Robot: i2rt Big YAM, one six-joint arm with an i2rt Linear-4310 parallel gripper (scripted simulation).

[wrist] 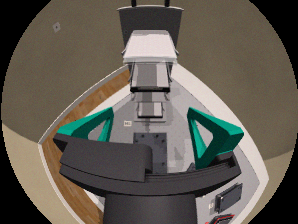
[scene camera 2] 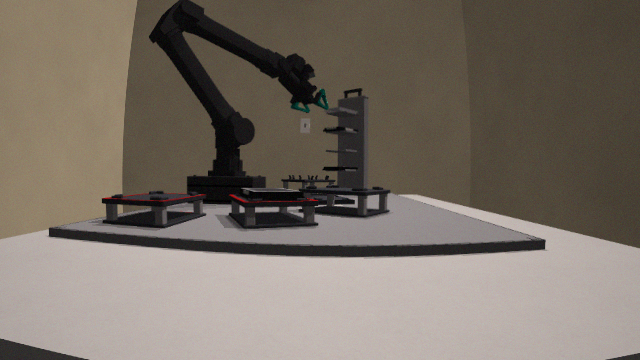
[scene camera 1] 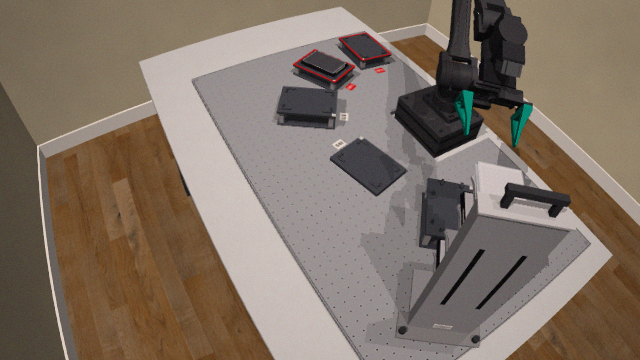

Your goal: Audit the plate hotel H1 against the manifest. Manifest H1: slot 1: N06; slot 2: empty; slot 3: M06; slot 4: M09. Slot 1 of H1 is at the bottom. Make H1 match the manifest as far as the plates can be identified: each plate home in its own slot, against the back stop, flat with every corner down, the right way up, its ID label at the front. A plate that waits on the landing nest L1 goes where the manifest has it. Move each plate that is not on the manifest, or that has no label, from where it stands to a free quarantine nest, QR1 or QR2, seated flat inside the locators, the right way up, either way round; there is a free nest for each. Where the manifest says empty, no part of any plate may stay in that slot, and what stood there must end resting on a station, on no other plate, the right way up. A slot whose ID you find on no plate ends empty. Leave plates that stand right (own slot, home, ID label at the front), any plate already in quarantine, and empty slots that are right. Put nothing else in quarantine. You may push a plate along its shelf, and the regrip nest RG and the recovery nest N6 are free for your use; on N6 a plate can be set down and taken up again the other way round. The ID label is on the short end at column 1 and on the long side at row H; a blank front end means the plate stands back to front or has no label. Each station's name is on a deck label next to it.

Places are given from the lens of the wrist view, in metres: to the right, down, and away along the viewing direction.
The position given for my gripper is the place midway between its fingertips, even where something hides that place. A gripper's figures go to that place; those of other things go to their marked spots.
my gripper (wrist: 150, 111): 0.00, 0.00, 0.13
white plate (wrist: 145, 46): -0.01, -0.11, 0.16
plate hotel H1 (wrist: 171, 23): 0.05, -0.20, 0.18
The marked spots on the plate hotel H1 and the white plate are 0.11 m apart.
